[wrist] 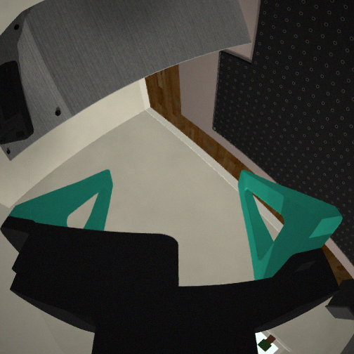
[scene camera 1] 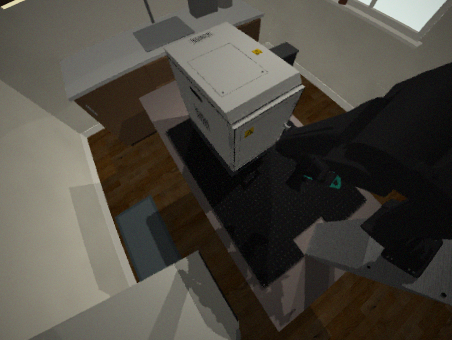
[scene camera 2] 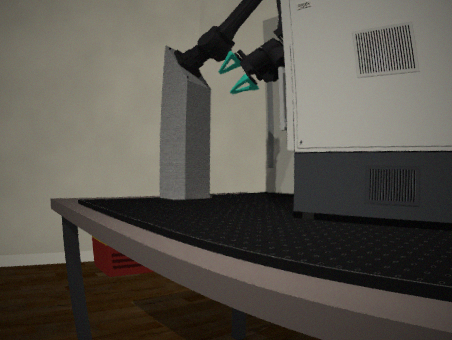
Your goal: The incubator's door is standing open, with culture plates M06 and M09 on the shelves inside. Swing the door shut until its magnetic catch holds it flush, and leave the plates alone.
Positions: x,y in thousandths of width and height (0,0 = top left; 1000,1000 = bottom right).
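Through one camera I find an incubator door (scene camera 1: 563,396). Another gives me my gripper (scene camera 2: 499,243), and the wrist picture has the gripper (wrist: 496,499) too.
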